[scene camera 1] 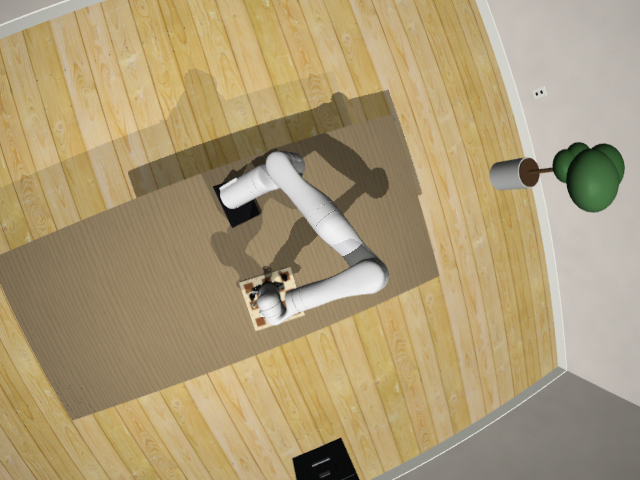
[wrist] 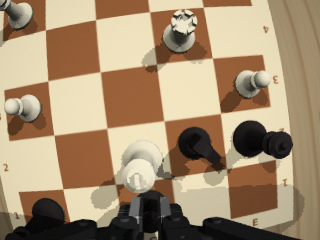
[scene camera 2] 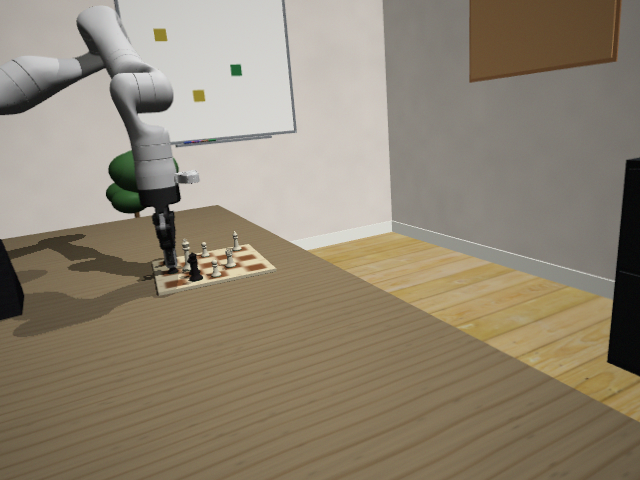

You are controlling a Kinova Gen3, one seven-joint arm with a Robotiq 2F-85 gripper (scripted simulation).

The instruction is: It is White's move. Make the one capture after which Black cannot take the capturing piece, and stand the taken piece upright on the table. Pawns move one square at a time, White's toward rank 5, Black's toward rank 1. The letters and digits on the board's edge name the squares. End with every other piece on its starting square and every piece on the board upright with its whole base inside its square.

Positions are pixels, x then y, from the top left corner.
A chessboard shows in scene camera 1, in the wrist view [104, 81] and in scene camera 2. The same spot on the chessboard: [scene camera 1: 259, 322] is [scene camera 2: 257, 267].
